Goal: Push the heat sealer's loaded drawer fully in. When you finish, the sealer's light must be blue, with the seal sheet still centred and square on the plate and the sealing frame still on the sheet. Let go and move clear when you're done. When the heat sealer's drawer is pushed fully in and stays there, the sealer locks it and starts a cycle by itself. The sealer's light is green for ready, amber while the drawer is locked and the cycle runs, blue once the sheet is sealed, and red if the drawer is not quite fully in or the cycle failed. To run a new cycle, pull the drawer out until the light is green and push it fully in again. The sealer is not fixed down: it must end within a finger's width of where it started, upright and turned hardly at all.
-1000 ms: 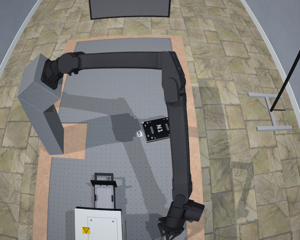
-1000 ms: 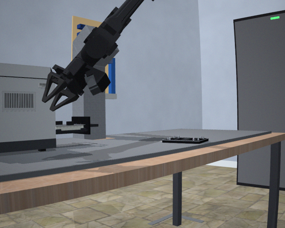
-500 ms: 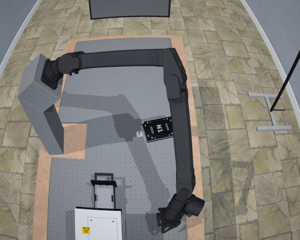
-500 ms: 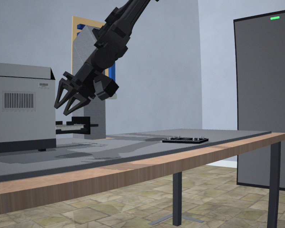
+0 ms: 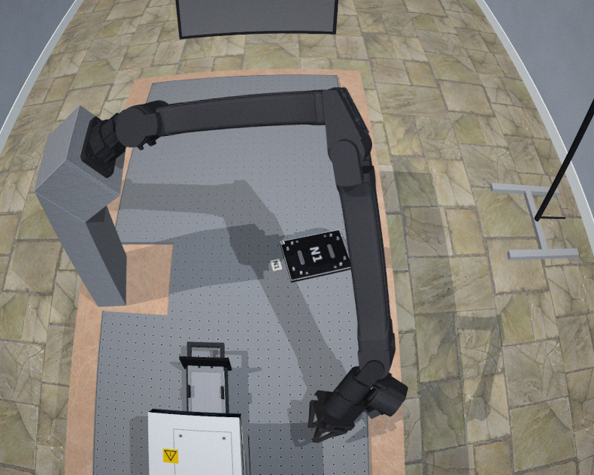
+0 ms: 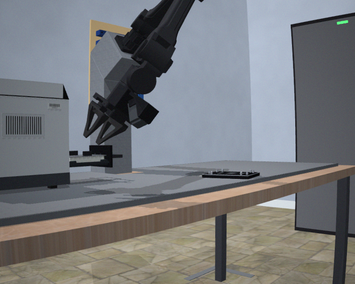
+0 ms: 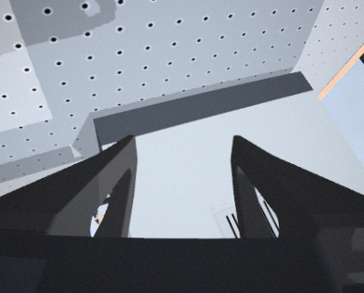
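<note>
The sealer drawer is 23 cm behind my hand, 14 cm to the left of it and 7 cm below it. The rest, counted from my hand: white tag 5 cm behind, 51 cm to the left, 14 cm below.
</note>
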